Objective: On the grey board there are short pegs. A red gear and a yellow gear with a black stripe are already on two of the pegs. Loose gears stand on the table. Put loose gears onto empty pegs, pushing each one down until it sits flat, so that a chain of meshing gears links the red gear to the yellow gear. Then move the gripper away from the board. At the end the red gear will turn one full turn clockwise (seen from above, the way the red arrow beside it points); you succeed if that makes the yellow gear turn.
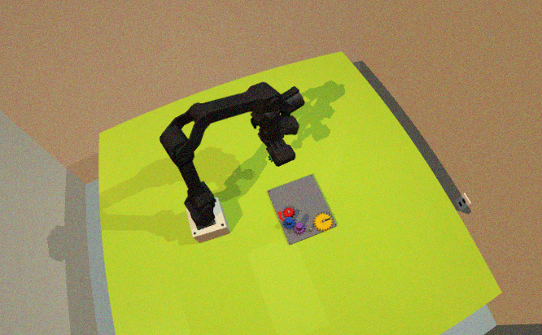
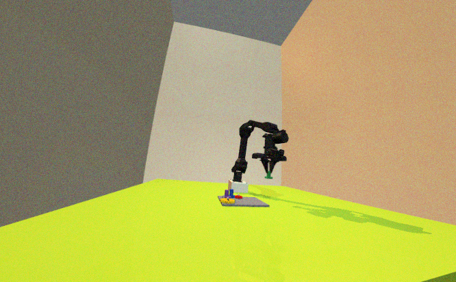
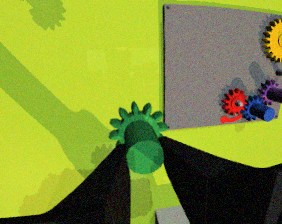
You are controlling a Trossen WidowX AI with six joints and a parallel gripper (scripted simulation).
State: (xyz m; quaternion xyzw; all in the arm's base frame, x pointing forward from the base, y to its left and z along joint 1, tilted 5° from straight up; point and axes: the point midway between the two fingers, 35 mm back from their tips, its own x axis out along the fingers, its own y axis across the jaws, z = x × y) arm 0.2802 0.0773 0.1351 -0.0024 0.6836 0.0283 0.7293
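The purple gear is 2 cm behind my gripper tip, 22 cm to the right of it and 12 cm below it. Round my gripper tip: blue gear: 4 cm behind, 19 cm to the right, 12 cm below; green gear: 1 cm below; red gear: 2 cm behind, 16 cm to the right, 13 cm below.
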